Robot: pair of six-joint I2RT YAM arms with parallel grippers.
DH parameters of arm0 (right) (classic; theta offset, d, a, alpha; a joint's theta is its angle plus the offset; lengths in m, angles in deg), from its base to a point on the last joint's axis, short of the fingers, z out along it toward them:
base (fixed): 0 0 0 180
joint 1: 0 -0.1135 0.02 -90
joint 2: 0 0 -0.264 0
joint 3: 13.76 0 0.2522 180
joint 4: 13.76 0 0.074 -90
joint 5: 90 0 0 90
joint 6: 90 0.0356 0 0
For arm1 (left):
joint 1: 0 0.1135 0.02 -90
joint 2: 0 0 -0.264 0
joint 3: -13.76 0 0.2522 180
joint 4: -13.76 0 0.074 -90
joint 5: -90 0 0 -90
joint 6: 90 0.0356 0 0
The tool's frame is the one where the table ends.
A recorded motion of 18 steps. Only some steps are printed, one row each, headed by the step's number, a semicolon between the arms.
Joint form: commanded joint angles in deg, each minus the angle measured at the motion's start. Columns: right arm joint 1, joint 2, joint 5, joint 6, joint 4, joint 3; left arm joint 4, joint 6, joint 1, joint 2, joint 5, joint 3.
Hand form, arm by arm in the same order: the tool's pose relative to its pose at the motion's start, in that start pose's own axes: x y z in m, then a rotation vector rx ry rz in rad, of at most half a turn. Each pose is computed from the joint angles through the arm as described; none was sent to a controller.
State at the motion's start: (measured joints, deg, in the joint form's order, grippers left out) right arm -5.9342 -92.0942 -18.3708 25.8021 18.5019 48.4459; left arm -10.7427 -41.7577 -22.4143 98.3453 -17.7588 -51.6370
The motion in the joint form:
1: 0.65 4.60 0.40 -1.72 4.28 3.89; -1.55 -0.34 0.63 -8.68 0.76 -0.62
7: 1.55 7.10 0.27 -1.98 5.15 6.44; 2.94 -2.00 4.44 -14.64 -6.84 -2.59
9: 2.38 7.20 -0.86 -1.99 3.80 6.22; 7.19 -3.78 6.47 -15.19 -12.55 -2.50
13: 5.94 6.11 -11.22 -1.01 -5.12 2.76; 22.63 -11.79 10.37 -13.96 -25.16 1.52
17: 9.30 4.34 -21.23 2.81 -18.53 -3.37; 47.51 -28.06 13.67 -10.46 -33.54 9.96
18: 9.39 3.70 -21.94 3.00 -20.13 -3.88; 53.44 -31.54 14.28 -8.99 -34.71 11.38
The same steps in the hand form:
1: -0.0144 0.0144 -0.0317 -0.0193 -0.0714 -0.0436; -0.0071 -0.0195 -0.0436 0.0733 -0.1112 0.0260
7: -0.0257 0.0222 -0.0529 -0.0441 -0.1408 -0.0585; -0.0285 -0.0343 -0.0886 0.2848 -0.2117 0.0391
9: -0.0286 0.0197 -0.0545 -0.0646 -0.1576 -0.0556; -0.0371 -0.0343 -0.0982 0.3938 -0.2173 0.0383
13: -0.0333 0.0039 -0.0478 -0.2325 -0.1752 -0.0387; -0.0479 -0.0221 -0.0997 0.6246 -0.1859 0.0086
17: -0.0300 -0.0173 -0.0348 -0.4022 -0.1986 -0.0034; -0.0466 0.0036 -0.0883 0.8233 -0.1447 -0.0985
18: -0.0297 -0.0189 -0.0315 -0.4152 -0.1994 -0.0055; -0.0468 0.0088 -0.0852 0.8600 -0.1398 -0.1155

